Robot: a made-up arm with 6 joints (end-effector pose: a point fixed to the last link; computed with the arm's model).
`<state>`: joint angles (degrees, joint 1 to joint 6).
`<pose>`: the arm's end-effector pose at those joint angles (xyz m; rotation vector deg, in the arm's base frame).
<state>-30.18 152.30 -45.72 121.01 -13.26 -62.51</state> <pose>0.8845 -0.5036 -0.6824 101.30 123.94 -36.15</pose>
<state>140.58 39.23 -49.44 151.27 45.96 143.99</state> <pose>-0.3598 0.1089 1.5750 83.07 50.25 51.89</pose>
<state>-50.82 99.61 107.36 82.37 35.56 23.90</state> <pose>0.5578 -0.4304 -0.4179 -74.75 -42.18 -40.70</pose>
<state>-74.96 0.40 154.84 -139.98 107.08 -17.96</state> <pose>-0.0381 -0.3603 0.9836 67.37 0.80 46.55</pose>
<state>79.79 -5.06 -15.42 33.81 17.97 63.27</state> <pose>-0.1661 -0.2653 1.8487 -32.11 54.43 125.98</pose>
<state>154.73 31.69 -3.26 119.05 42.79 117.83</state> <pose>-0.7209 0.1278 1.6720 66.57 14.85 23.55</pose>
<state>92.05 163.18 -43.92 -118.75 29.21 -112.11</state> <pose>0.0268 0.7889 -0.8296 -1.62 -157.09 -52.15</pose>
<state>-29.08 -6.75 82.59 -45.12 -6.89 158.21</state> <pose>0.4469 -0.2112 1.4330 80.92 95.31 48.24</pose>
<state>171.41 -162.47 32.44 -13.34 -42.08 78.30</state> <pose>0.6247 -0.2098 -1.0502 -133.79 47.19 -75.88</pose>
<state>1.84 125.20 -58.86 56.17 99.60 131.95</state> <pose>1.1575 0.2567 -0.1757 -40.45 -86.97 -32.79</pose>
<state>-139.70 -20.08 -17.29 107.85 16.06 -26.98</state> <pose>0.6368 0.3781 1.6537 11.94 7.73 -101.06</pose>
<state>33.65 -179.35 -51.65 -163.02 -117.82 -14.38</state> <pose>0.0755 0.1140 -0.9491 -86.55 -31.29 64.62</pose>
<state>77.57 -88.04 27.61 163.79 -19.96 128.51</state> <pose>-0.3580 -1.4469 0.6904 87.32 29.19 -8.19</pose>
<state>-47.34 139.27 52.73 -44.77 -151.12 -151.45</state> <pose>0.4651 -0.3976 -0.6956 -7.50 -48.91 -166.20</pose>
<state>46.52 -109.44 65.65 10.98 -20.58 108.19</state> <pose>-1.0051 -0.9935 0.3934 -32.47 -13.04 116.59</pose>
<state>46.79 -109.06 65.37 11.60 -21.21 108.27</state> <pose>-1.0010 -1.0003 0.3982 -33.07 -13.81 117.21</pose>
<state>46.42 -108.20 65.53 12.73 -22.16 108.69</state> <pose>-1.0048 -0.9941 0.4173 -34.23 -13.73 117.95</pose>
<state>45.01 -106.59 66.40 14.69 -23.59 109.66</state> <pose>-1.0201 -0.9660 0.4588 -36.18 -12.27 118.93</pose>
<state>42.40 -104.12 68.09 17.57 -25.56 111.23</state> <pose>-1.0448 -0.9109 0.5251 -38.64 -9.23 120.26</pose>
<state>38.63 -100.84 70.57 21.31 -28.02 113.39</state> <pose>-1.0711 -0.8271 0.6129 -41.01 -4.75 122.11</pose>
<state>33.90 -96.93 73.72 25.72 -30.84 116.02</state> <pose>-1.0880 -0.7181 0.7141 -42.46 0.68 124.54</pose>
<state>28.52 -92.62 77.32 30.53 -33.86 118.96</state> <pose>-1.0856 -0.5929 0.8189 -42.29 6.26 127.50</pose>
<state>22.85 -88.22 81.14 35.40 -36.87 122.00</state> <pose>-1.0596 -0.4647 0.9165 -40.19 11.16 130.68</pose>
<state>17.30 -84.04 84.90 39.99 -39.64 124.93</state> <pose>-1.0133 -0.3472 0.9986 -36.48 14.75 133.67</pose>
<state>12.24 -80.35 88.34 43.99 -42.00 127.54</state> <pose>-0.9562 -0.2502 1.0614 -31.90 16.87 136.04</pose>
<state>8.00 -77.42 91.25 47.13 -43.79 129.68</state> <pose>-0.9006 -0.1778 1.1040 -27.41 17.84 137.59</pose>
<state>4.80 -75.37 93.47 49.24 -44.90 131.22</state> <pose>-0.8560 -0.1286 1.1298 -23.71 18.28 138.32</pose>
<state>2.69 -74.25 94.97 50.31 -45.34 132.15</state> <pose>-0.8277 -0.0983 1.1421 -21.21 18.70 138.40</pose>
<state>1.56 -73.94 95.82 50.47 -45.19 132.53</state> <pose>-0.8158 -0.0819 1.1451 -19.87 19.42 138.04</pose>
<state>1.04 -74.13 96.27 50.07 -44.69 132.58</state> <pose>-0.8142 -0.0732 1.1428 -19.29 20.37 137.44</pose>
